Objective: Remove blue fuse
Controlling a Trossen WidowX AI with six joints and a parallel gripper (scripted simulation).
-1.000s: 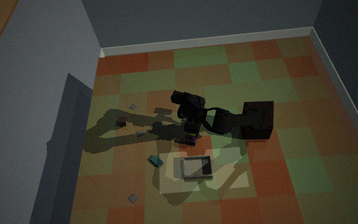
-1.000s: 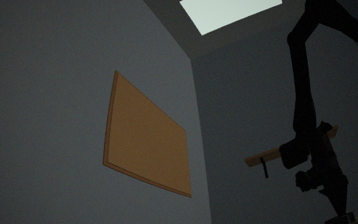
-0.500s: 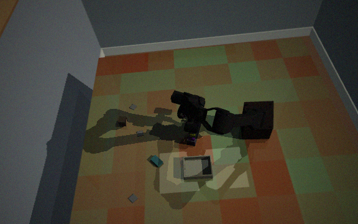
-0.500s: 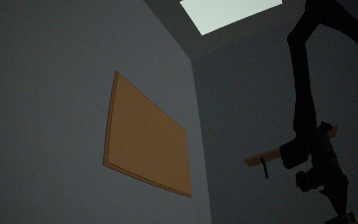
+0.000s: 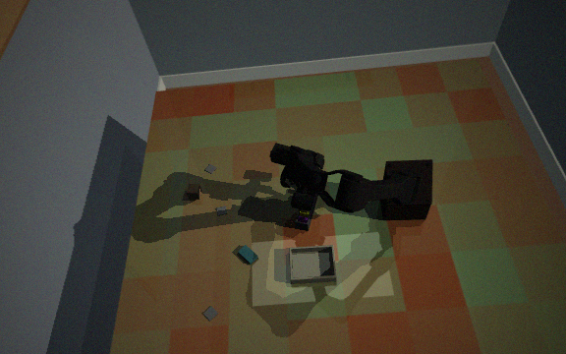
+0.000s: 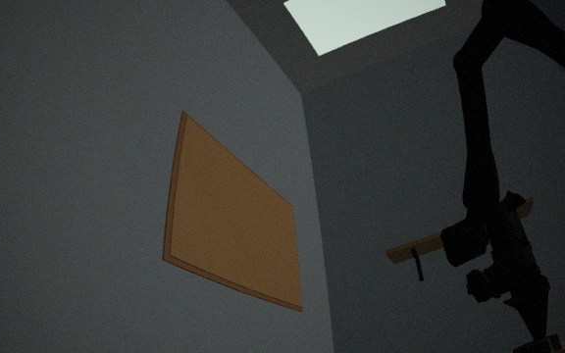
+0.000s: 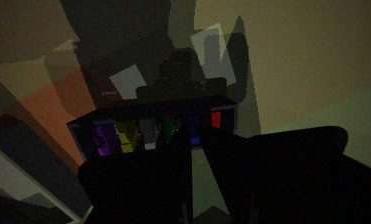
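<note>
The grey tray lies 22 cm to the left of my gripper tip, 3 cm below it and 1 cm behind it. Round my gripper tip: tan cube 38 cm ahead, 4 cm to the right, 2 cm below; then blue fuse 1 cm below; then teal block 19 cm ahead, 18 cm to the left, 3 cm below.
</note>
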